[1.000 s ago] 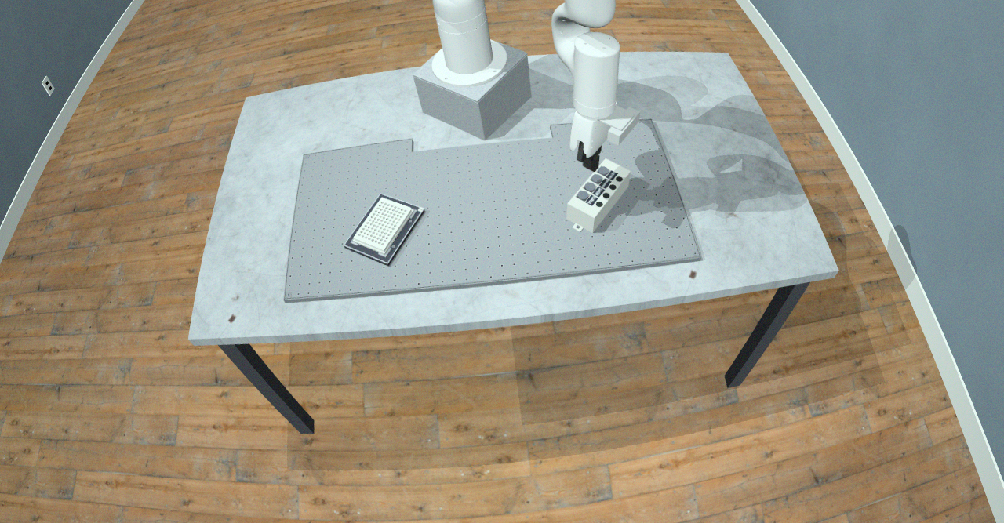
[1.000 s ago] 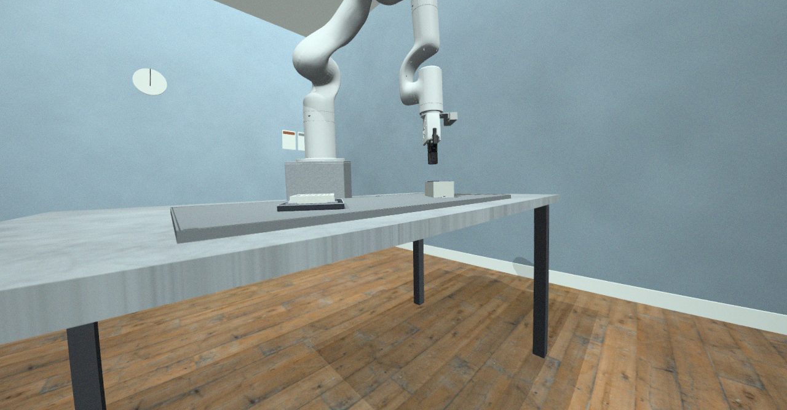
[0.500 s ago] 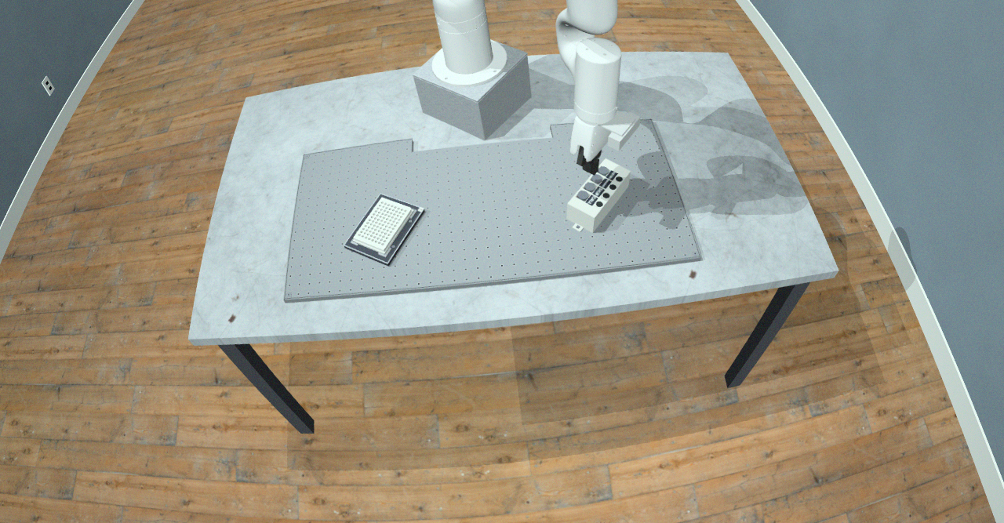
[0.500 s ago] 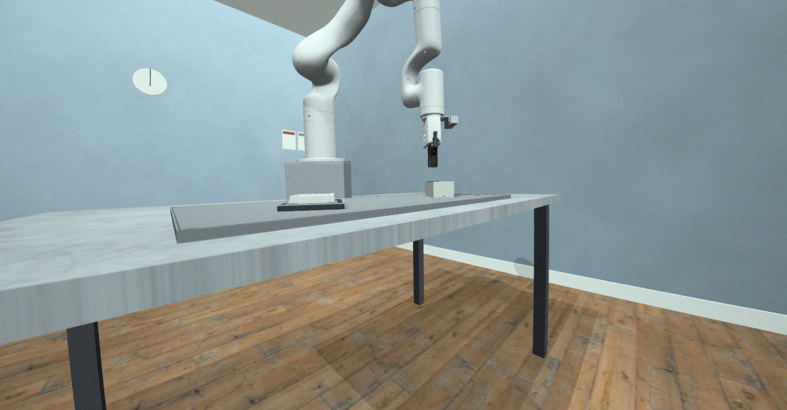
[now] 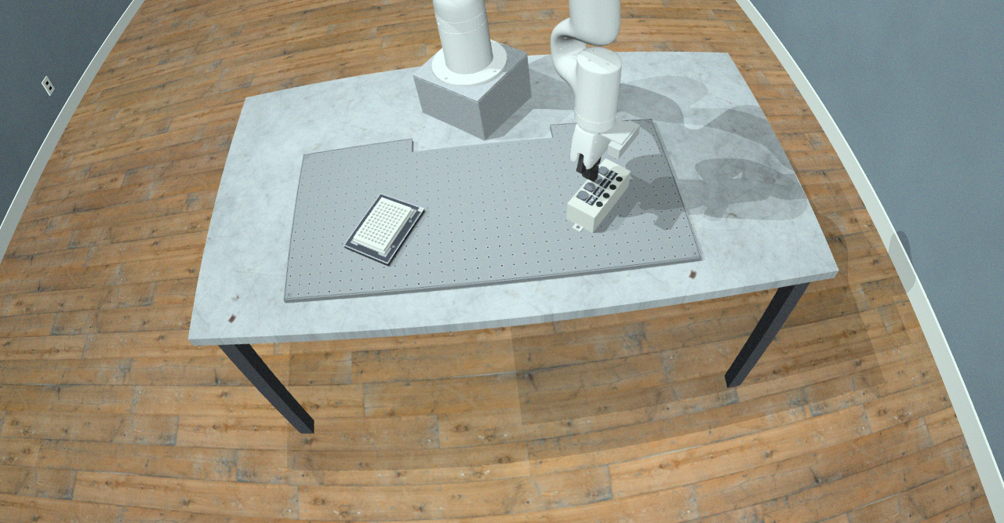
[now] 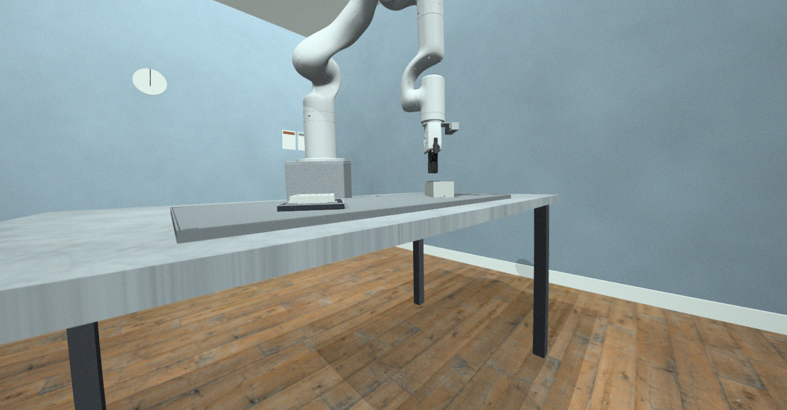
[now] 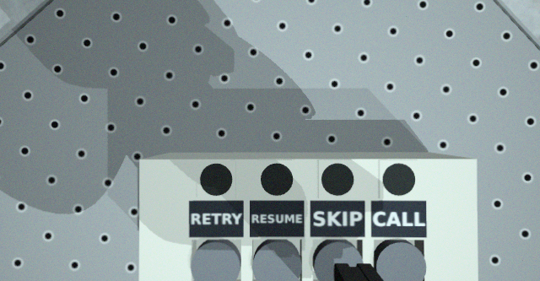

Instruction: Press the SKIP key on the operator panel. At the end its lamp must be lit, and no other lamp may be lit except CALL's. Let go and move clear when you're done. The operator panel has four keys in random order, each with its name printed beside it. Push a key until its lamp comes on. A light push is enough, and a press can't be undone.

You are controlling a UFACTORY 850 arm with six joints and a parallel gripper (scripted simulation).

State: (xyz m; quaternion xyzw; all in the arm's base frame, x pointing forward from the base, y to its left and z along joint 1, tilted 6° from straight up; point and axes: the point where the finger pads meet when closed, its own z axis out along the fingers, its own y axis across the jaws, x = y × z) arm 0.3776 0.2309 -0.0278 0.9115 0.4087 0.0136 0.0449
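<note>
Right now my hand is 60 mm above the operator panel, 10 mm to the right of it and 10 mm past it.
</note>
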